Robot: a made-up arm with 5 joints.
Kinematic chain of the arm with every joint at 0, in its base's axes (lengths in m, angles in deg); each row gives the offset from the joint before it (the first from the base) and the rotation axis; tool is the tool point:
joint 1: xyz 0 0 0.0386 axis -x
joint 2: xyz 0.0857 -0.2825 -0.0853 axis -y
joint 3: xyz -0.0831 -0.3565 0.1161 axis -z
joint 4: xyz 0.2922 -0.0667 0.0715 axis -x
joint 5: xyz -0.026 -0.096 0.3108 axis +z
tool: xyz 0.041 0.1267 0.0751
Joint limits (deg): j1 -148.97..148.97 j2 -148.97..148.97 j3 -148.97..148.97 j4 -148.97..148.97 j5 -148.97..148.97
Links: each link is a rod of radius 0.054 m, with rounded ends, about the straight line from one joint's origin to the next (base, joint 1, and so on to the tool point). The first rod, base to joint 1, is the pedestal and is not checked.
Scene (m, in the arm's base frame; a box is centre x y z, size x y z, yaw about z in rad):
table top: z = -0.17
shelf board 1: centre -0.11 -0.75 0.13 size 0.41 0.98 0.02 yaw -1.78
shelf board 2: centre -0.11 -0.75 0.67 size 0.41 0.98 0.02 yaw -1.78
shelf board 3: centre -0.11 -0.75 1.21 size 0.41 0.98 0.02 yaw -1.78
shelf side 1: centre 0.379 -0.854 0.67 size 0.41 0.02 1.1 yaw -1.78
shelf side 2: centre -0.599 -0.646 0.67 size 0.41 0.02 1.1 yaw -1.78
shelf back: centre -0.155 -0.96 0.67 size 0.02 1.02 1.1 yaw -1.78
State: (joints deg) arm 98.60 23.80 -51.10 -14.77 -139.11
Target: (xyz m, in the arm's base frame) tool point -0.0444 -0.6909 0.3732
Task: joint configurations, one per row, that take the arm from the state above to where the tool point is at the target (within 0.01 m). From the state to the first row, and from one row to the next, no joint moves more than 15 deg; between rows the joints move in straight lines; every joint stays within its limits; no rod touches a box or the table.
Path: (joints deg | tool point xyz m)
1: 97.68 37.98 -56.96 -4.95 -137.18 | 0.0270 0.6381 0.4986
2: 96.75 52.15 -62.82 4.87 -135.25 | -0.2046 0.5540 0.4383
3: 95.83 66.33 -68.68 14.68 -133.32 | -0.3972 0.3828 0.3964
4: 94.90 80.51 -74.54 24.50 -131.40 | -0.5152 0.1461 0.3705
5: 93.98 94.69 -80.39 34.32 -129.47 | -0.5354 -0.1204 0.3570
6: 93.06 108.86 -86.25 44.14 -127.54 | -0.4523 -0.3744 0.3535
7: 92.13 123.04 -92.11 53.95 -125.61 | -0.2788 -0.5751 0.3587
8: 91.21 137.22 -97.97 63.77 -123.68 | -0.0444 -0.6909 0.3732

